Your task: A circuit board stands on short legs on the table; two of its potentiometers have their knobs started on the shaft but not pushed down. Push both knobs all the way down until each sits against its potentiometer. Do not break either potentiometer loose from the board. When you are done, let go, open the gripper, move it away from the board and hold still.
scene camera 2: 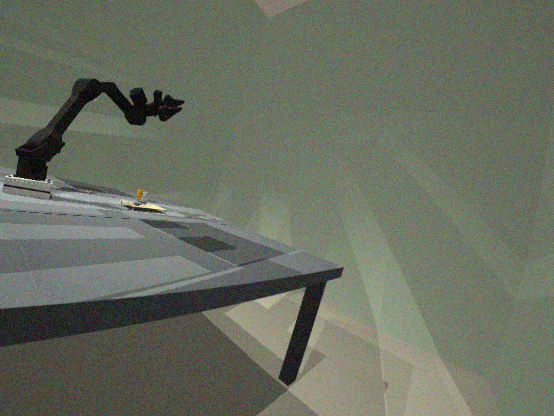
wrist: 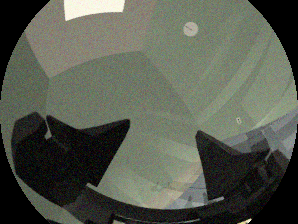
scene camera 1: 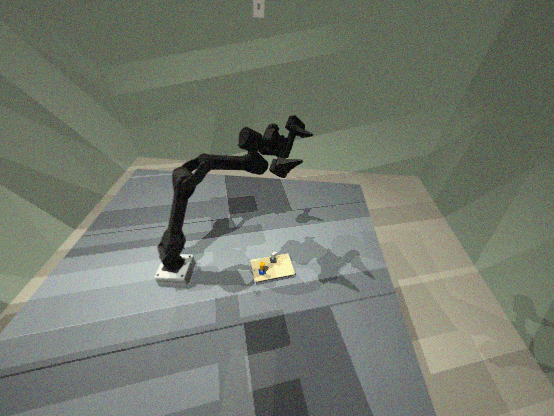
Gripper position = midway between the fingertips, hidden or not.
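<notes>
My gripper (scene camera 1: 307, 147) is open, and my gripper holds nothing. I can see my gripper in the wrist view (wrist: 164, 129) too.
</notes>
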